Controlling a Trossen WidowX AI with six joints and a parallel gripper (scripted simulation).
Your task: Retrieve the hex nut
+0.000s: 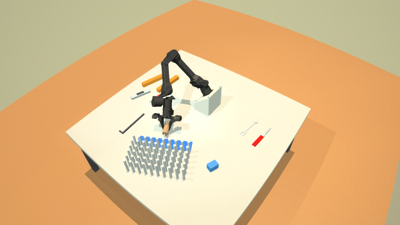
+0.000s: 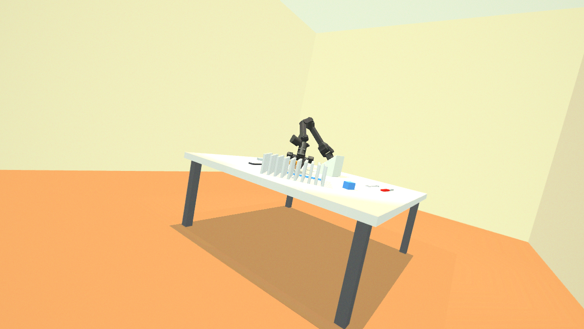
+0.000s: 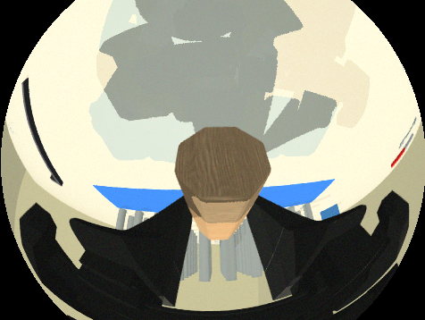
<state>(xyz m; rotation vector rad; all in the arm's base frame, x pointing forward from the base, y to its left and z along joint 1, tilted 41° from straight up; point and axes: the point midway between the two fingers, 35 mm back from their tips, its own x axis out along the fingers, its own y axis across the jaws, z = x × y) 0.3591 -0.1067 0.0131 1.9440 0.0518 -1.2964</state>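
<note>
The blue taped strip lies 8 cm ahead of my gripper tip, 4 cm to the left of it and 3 cm below it. The rest, counted from my gripper tip: hook tool (9 cm ahead, 4 cm to the left); then blue block (39 cm to the left, 6 cm ahead, 1 cm below); then hex nut (24 cm ahead, 11 cm to the left, 3 cm below).
</note>
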